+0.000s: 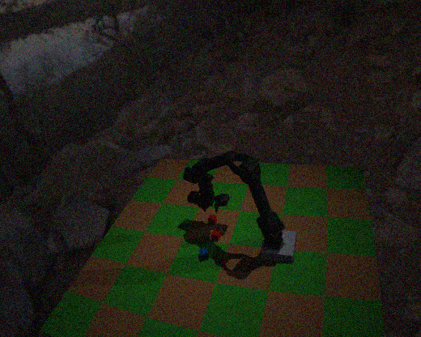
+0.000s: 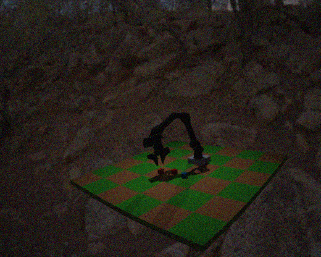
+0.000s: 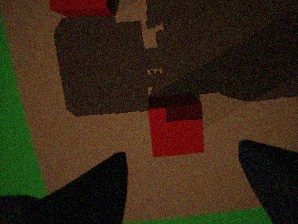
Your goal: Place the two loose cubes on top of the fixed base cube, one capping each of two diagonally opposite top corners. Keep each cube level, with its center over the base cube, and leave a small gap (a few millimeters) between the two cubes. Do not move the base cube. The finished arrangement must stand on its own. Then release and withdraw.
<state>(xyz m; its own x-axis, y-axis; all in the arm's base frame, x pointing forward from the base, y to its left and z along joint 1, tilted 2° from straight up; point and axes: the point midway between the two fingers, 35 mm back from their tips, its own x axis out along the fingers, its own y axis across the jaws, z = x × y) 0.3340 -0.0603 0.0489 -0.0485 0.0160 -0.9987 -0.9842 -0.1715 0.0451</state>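
The blue base cube is 60 mm behind my gripper tip, 200 mm to the left of it and 50 mm below it.
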